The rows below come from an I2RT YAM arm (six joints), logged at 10 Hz.
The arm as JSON. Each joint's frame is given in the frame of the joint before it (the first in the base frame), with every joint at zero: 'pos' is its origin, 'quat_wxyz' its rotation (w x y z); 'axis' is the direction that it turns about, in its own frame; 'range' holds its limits. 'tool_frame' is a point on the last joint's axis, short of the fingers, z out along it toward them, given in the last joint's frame.
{
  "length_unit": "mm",
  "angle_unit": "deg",
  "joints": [
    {
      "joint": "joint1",
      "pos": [
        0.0,
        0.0,
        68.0
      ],
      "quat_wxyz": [
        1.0,
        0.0,
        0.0,
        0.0
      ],
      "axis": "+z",
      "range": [
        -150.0,
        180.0
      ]
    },
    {
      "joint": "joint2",
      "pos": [
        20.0,
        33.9,
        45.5
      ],
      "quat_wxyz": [
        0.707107,
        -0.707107,
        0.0,
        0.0
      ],
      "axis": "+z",
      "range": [
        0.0,
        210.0
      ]
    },
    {
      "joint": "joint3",
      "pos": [
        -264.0,
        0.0,
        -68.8
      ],
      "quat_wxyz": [
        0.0,
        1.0,
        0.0,
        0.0
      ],
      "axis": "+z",
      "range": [
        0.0,
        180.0
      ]
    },
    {
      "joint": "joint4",
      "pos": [
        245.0,
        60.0,
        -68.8
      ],
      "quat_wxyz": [
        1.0,
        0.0,
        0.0,
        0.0
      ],
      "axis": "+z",
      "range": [
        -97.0,
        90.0
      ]
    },
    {
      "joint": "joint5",
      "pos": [
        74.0,
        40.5,
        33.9
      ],
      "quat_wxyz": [
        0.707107,
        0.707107,
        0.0,
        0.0
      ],
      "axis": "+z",
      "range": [
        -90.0,
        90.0
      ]
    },
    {
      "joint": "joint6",
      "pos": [
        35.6,
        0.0,
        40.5
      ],
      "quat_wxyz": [
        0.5,
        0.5,
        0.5,
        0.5
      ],
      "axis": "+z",
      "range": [
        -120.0,
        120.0
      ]
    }
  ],
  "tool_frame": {
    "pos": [
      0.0,
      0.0,
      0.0
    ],
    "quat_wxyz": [
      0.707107,
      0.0,
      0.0,
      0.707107
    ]
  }
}
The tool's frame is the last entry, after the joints.
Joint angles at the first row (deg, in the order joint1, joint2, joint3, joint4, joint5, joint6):
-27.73, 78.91, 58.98, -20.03, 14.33, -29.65
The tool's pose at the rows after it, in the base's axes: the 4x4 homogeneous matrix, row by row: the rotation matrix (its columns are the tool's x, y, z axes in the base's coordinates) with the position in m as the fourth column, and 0 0 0 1 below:
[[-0.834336 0.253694 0.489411 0.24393], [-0.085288 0.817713 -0.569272 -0.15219], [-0.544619 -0.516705 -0.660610 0.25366], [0 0 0 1]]
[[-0.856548 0.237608 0.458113 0.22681], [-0.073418 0.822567 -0.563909 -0.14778], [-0.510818 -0.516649 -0.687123 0.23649], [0 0 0 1]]
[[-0.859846 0.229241 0.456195 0.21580], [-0.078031 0.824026 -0.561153 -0.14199], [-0.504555 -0.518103 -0.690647 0.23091], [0 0 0 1]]
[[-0.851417 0.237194 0.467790 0.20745], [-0.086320 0.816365 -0.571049 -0.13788], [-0.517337 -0.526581 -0.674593 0.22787], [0 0 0 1]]
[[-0.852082 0.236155 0.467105 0.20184], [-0.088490 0.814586 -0.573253 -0.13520], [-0.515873 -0.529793 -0.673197 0.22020], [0 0 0 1]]
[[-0.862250 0.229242 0.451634 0.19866], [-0.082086 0.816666 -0.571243 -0.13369], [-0.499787 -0.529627 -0.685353 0.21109], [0 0 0 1]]
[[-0.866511 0.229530 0.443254 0.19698], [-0.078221 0.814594 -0.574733 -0.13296], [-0.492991 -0.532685 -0.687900 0.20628], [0 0 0 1]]
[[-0.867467 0.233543 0.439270 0.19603], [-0.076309 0.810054 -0.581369 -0.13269], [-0.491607 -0.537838 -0.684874 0.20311], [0 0 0 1]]
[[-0.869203 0.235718 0.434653 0.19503], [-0.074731 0.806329 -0.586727 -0.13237], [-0.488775 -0.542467 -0.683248 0.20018], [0 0 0 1]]
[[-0.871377 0.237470 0.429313 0.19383], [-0.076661 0.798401 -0.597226 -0.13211], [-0.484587 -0.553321 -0.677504 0.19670], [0 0 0 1]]
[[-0.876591 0.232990 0.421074 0.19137], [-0.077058 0.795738 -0.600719 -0.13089], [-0.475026 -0.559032 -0.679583 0.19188], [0 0 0 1]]
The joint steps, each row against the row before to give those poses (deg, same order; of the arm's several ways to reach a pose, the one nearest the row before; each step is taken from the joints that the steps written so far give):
-2.49, -2.18, -5.79, 0.61, -0.11, -0.96
-1.02, -2.65, -5.23, 0.42, -0.07, -0.92
-0.20, -2.66, -3.03, 0.13, -0.22, -0.52
-0.20, -2.49, -2.71, 1.55, 0.00, -0.35
-0.15, -1.14, -2.52, 1.48, 0.03, -0.29
-0.04, 0.02, -1.79, 0.73, 0.35, -0.08
0.00, 0.00, -1.05, 0.72, 0.43, 0.00
0.00, 0.00, -0.81, 0.94, 0.46, 0.00
-0.01, 0.00, -0.72, 0.74, 0.42, -0.05
0.01, -0.02, -0.96, 1.22, 0.70, -0.33
0.00, -0.17, -1.18, 0.70, 0.43, -0.30

